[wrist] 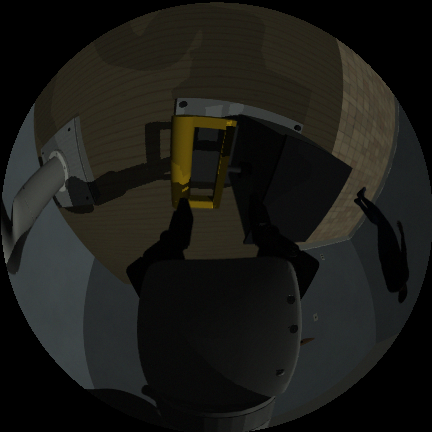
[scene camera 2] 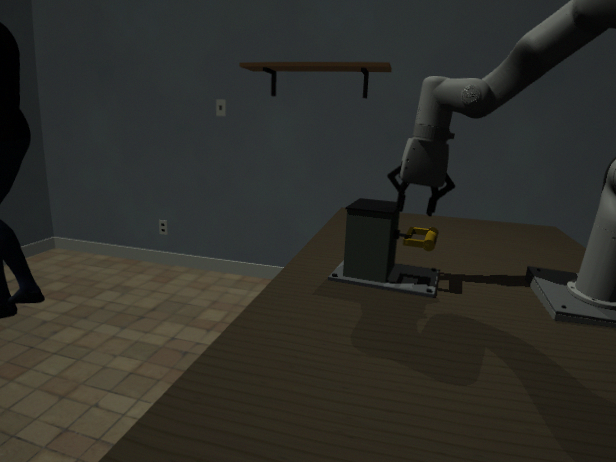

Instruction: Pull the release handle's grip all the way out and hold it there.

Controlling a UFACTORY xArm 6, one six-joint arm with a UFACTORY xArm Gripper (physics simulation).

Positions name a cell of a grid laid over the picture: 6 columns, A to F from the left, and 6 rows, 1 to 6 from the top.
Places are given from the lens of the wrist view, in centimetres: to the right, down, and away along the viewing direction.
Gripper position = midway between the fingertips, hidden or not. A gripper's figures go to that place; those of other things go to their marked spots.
my gripper (wrist: D3): 0, -1, 15
grey base plate (wrist: C2): -5, -18, 18
